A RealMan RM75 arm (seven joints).
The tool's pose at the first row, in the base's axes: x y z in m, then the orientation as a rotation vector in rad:
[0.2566, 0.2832, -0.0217, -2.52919, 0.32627, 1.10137]
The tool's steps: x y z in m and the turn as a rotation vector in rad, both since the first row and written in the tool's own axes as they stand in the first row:
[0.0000, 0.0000, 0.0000, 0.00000, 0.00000, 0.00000]
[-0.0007, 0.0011, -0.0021, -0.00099, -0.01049, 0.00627]
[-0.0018, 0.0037, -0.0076, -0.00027, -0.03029, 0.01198]
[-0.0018, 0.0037, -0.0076, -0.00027, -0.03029, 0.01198]
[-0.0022, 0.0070, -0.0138, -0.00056, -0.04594, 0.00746]
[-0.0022, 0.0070, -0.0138, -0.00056, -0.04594, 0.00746]
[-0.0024, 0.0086, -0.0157, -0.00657, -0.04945, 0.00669]
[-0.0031, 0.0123, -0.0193, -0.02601, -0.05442, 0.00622]
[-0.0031, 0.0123, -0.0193, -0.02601, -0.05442, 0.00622]
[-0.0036, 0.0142, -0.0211, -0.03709, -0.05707, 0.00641]
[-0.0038, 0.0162, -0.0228, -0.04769, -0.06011, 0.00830]
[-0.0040, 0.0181, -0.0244, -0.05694, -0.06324, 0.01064]
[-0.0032, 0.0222, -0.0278, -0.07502, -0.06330, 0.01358]
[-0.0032, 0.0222, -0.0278, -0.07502, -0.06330, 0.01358]
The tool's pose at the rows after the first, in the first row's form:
[0.2566, 0.2832, -0.0217, -2.52919, 0.32627, 1.10137]
[0.2571, 0.2814, -0.0201, -2.52406, 0.33116, 1.11703]
[0.2591, 0.2768, -0.0164, -2.51129, 0.33362, 1.14309]
[0.2591, 0.2768, -0.0164, -2.51129, 0.33362, 1.14309]
[0.2618, 0.2713, -0.0130, -2.50091, 0.32341, 1.16059]
[0.2618, 0.2713, -0.0130, -2.50091, 0.32341, 1.16059]
[0.2623, 0.2690, -0.0120, -2.50372, 0.31863, 1.16725]
[0.2629, 0.2642, -0.0101, -2.51715, 0.30741, 1.18182]
[0.2629, 0.2642, -0.0101, -2.51715, 0.30741, 1.18182]
[0.2631, 0.2618, -0.0091, -2.52493, 0.30160, 1.19010]
[0.2634, 0.2593, -0.0083, -2.53220, 0.29811, 1.19931]
[0.2636, 0.2569, -0.0076, -2.53826, 0.29582, 1.20821]
[0.2650, 0.2517, -0.0070, -2.55402, 0.29080, 1.21759]
[0.2650, 0.2517, -0.0070, -2.55402, 0.29080, 1.21759]

